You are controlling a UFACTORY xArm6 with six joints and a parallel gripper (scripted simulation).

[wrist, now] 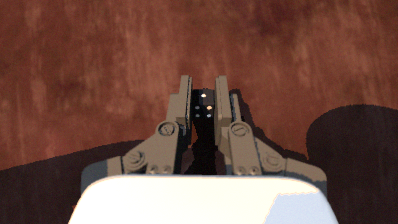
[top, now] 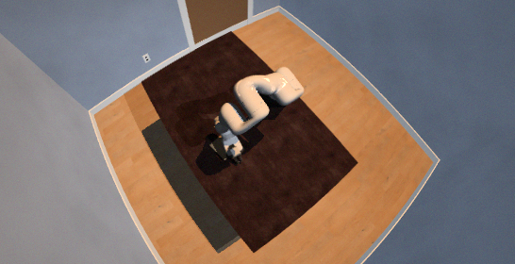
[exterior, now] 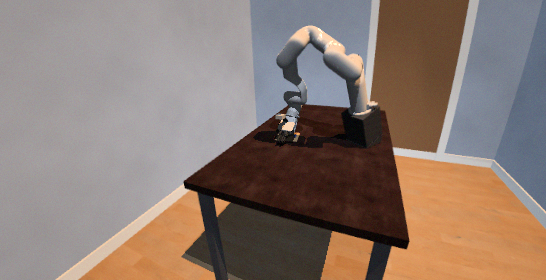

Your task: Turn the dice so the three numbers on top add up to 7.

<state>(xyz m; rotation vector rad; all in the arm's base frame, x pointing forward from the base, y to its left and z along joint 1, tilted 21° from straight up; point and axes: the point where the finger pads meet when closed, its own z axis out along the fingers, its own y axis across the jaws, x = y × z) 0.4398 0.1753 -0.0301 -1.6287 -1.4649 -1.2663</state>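
The yellow die lies 10 mm ahead of my hand, 130 mm to the right of it and 30 mm below it. Also, from my hand: mat 10 mm ahead, 130 mm to the right, 40 mm below; blue die 40 mm behind, 140 mm to the right, 30 mm below; black die 10 mm to the left, 20 mm below.
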